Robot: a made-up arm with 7 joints.
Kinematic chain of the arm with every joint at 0, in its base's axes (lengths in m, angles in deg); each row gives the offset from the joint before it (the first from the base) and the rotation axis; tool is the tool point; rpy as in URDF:
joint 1: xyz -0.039 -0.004 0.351 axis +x
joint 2: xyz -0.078 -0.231 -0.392 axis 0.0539 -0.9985 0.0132
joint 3: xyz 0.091 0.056 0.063 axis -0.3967 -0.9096 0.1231
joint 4: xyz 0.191 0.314 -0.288 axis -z
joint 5: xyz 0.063 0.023 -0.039 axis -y
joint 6: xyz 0.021 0 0.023 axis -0.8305 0.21 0.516
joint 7: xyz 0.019 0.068 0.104 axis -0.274 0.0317 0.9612
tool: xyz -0.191 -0.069 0.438 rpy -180 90 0
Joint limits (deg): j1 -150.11..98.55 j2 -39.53..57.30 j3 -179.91..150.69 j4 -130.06..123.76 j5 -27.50..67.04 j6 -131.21..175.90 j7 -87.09..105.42
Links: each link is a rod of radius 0.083 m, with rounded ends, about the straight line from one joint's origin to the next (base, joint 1, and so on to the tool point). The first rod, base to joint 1, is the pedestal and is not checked.
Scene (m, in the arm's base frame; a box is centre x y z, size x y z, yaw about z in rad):
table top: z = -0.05
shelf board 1: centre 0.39 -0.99 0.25 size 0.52 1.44 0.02 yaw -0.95
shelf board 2: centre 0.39 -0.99 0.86 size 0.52 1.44 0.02 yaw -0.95
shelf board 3: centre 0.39 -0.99 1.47 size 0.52 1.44 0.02 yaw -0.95
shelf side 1: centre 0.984 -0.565 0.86 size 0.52 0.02 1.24 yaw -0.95
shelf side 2: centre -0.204 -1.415 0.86 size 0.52 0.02 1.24 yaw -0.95
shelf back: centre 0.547 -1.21 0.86 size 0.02 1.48 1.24 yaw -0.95
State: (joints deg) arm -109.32 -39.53 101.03 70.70 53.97 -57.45 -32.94
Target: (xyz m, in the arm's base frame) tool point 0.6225 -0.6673 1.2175
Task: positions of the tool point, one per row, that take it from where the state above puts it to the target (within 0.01 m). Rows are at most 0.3 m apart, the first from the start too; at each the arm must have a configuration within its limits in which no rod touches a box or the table.
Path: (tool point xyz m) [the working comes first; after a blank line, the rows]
Joints at the target: -146.25 -39.53 93.98 100.06 67.04 -130.34 -26.86
Straight joint move there: touches shelf board 2.

1: 0.0584 -1.0228 0.5544
2: -0.0254 -0.9267 0.5614
3: -0.0938 -0.8127 0.5580
4: -0.1420 -0.6861 0.5416
5: -0.0600 -0.7228 0.7695
6: 0.0739 -0.6789 0.9832
7: 0.2448 -0.5622 1.1426
8: 0.4314 -0.4001 1.2175
9: 0.4901 -0.5163 1.2226
10: 0.5439 -0.6020 1.2143
11: 0.5902 -0.6516 1.2083
12: 0.6225 -0.6674 1.2175

